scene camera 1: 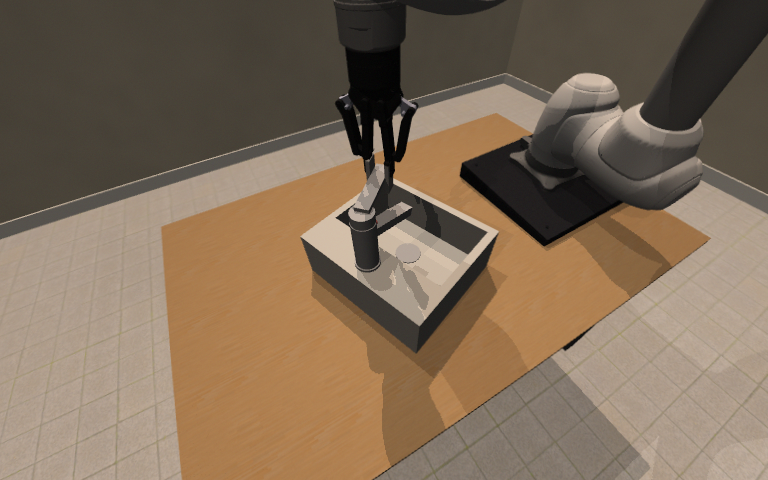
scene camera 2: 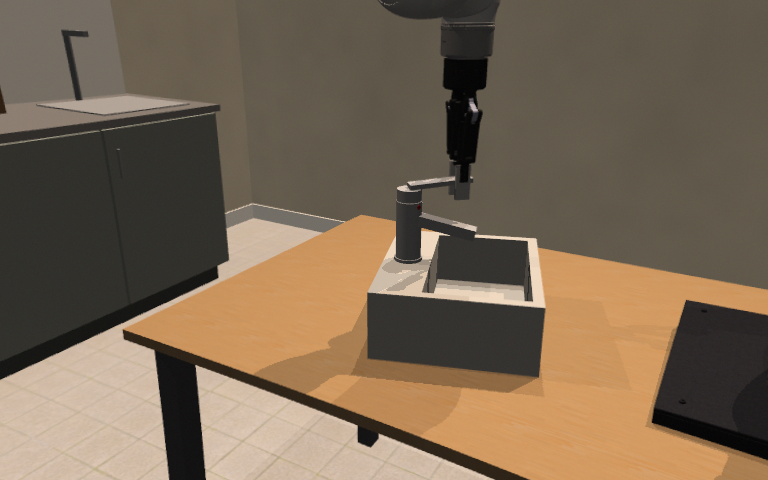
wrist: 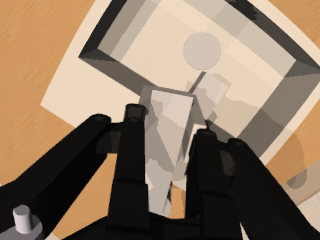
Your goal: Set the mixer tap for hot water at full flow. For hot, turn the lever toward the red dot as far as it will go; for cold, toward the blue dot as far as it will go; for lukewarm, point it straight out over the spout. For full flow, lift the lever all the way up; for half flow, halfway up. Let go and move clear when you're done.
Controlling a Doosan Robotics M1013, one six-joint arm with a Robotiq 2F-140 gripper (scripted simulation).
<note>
In view: my gripper (scene camera 1: 380, 187), a lever (scene camera 1: 374, 184) and a square grey basin (scene camera 2: 405, 325).
My gripper is seen too in scene camera 2 (scene camera 2: 458, 196) and in the wrist view (wrist: 166, 105). The lever shows as well in the wrist view (wrist: 169, 109). The square grey basin is seen too in scene camera 1 (scene camera 1: 429, 260) and in the wrist view (wrist: 261, 58).
</note>
